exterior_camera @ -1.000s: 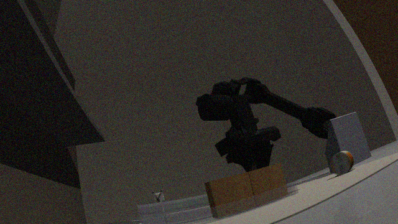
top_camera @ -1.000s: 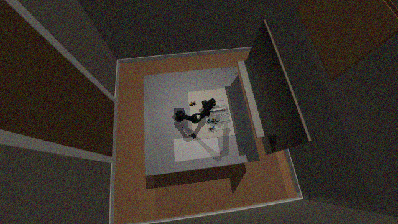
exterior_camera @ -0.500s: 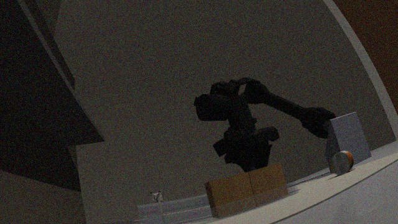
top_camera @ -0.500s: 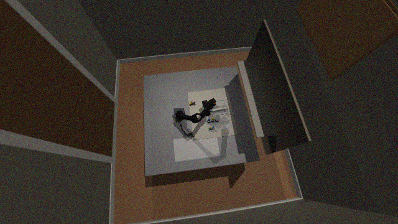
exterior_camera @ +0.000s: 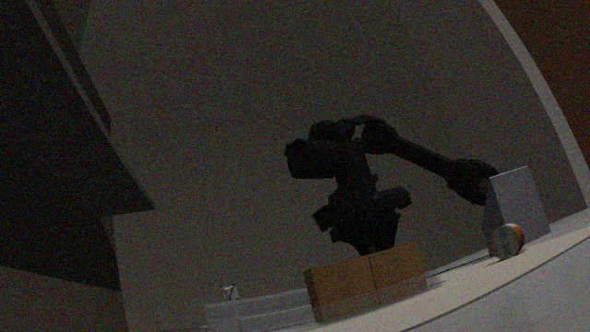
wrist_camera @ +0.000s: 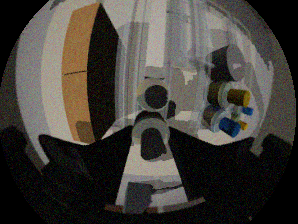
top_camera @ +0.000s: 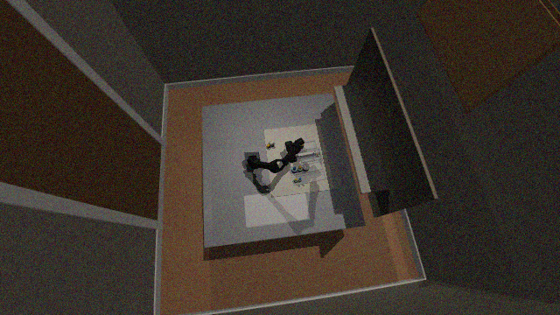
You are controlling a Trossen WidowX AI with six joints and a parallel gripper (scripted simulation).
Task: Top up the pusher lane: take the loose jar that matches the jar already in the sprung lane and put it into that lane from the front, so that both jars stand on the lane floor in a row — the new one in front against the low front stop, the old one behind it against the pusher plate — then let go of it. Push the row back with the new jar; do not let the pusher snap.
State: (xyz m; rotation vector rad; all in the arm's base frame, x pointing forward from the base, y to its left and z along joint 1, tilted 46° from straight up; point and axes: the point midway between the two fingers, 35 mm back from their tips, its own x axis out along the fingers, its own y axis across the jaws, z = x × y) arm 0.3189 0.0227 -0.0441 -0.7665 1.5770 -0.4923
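Right now my gripper tip is 150 mm short of the clear-railed lane and 30 mm above it.
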